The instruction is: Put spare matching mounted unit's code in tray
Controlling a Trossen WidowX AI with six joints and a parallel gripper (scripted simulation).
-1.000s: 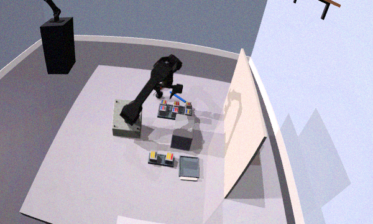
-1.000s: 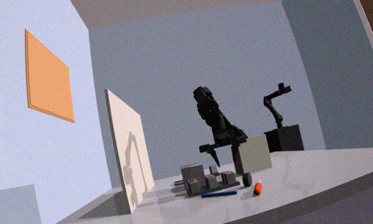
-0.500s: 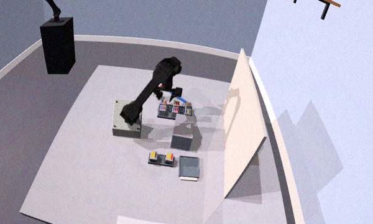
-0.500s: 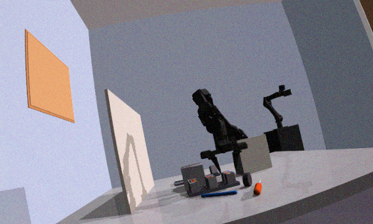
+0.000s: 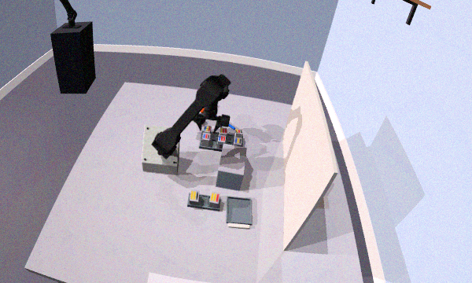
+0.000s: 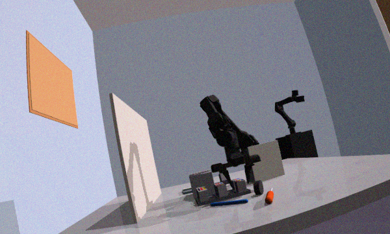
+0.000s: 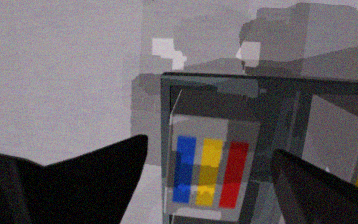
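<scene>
Now: gripper tip 43 cm to the left of the grey tray, 11 cm short of it and 3 cm above it. The rest, counted from my gripper tip: blue pen 12 cm to the left, 10 cm ahead, 3 cm below; rack 39 cm to the right, 2 cm below, 2 cm behind; tall pale panel 34 cm ahead, 29 cm to the right, 19 cm above.
</scene>
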